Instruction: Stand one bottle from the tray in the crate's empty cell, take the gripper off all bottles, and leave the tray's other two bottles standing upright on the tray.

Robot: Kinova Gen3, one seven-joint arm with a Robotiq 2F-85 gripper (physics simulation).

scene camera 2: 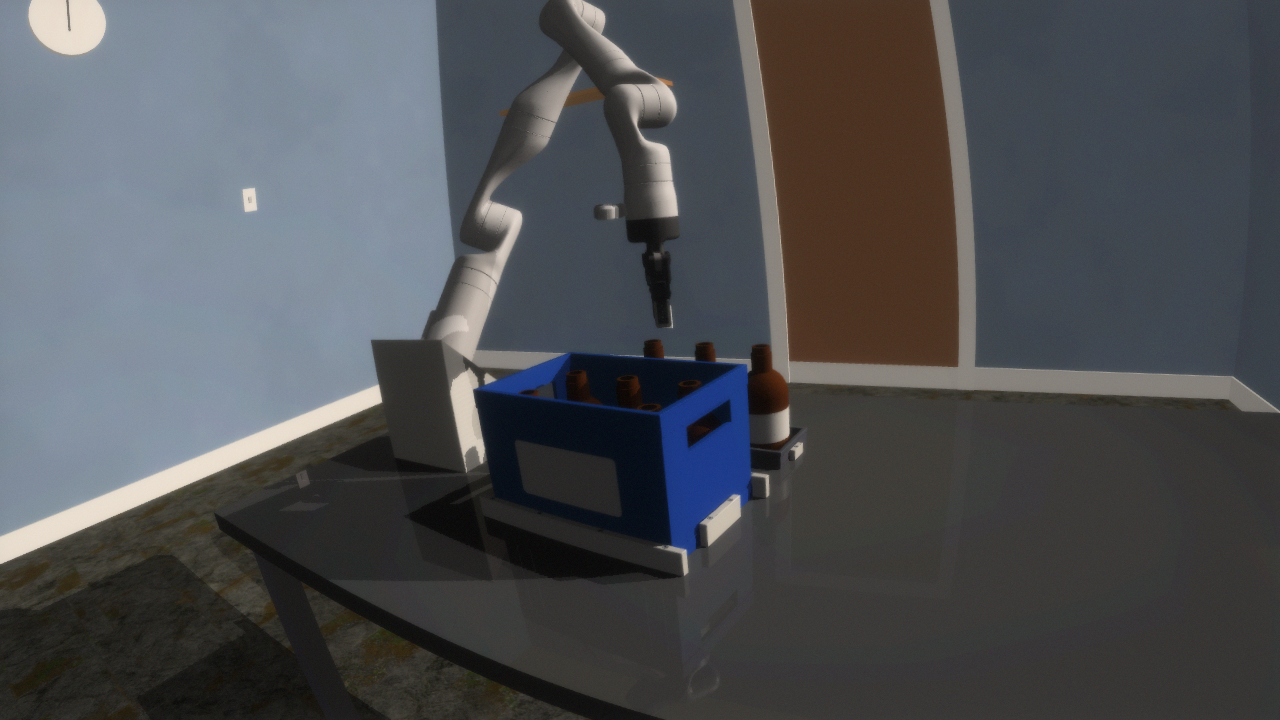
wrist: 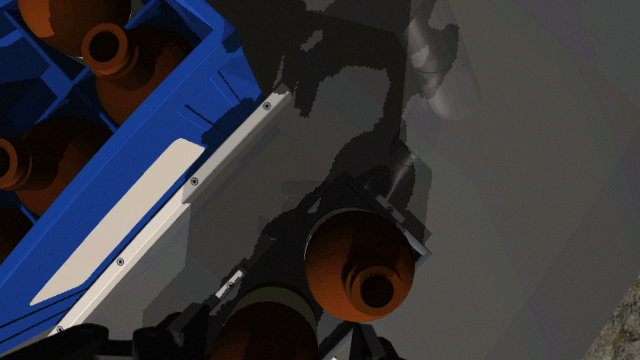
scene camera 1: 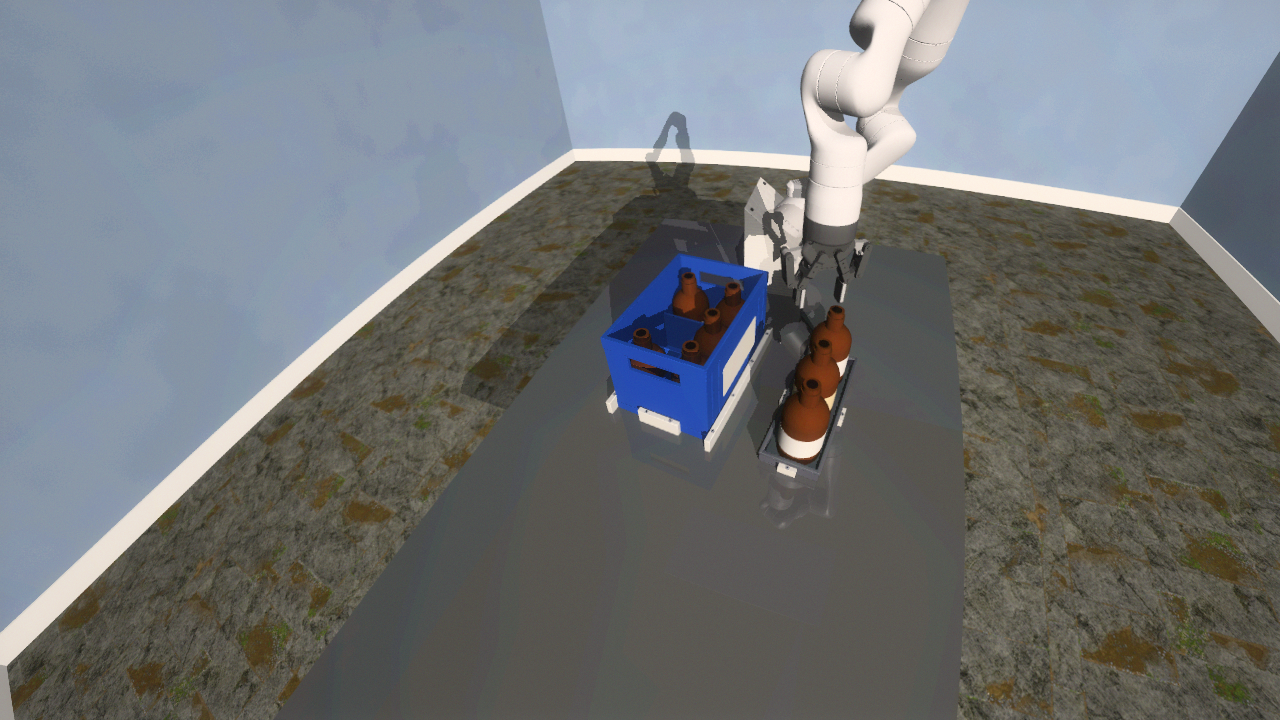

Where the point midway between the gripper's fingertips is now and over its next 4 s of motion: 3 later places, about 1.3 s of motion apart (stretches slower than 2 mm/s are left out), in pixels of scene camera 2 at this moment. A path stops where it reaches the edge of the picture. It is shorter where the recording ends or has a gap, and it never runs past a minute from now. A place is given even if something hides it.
My gripper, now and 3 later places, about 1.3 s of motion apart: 662, 322; 669, 370; 672, 376; 676, 391
